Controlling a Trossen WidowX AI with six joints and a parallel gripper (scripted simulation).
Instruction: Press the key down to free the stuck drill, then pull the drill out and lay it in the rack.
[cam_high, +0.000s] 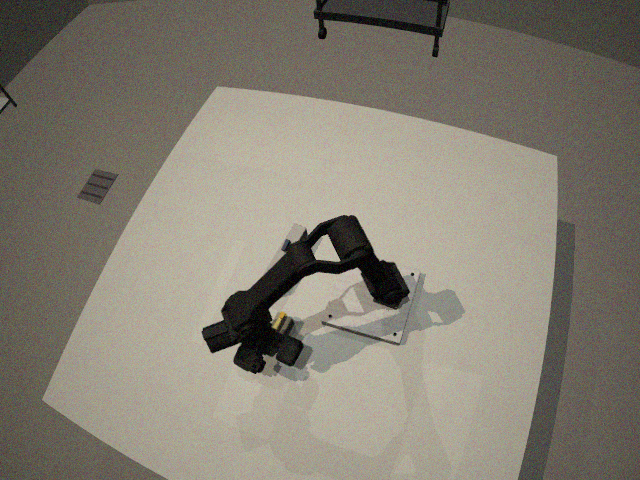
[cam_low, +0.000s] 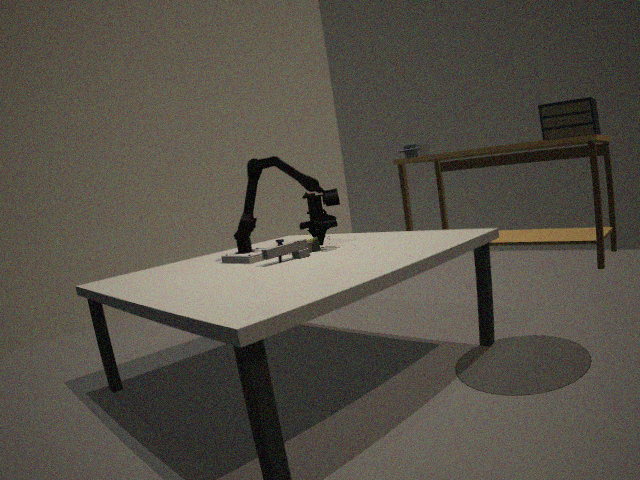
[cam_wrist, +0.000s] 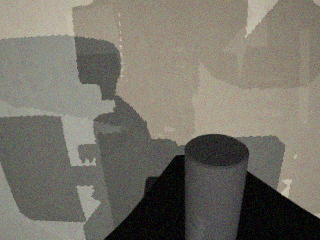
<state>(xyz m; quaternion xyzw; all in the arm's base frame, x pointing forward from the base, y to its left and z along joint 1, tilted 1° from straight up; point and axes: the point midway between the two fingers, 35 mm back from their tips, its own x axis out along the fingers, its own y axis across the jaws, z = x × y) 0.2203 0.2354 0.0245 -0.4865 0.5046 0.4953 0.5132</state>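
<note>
The rack lies 1 cm behind my gripper tip and 5 cm to the right of it. Round my gripper tip: blue key 6 cm ahead, 25 cm to the right, 4 cm above; grey fixture block 6 cm ahead, 22 cm to the right, 2 cm above.
</note>
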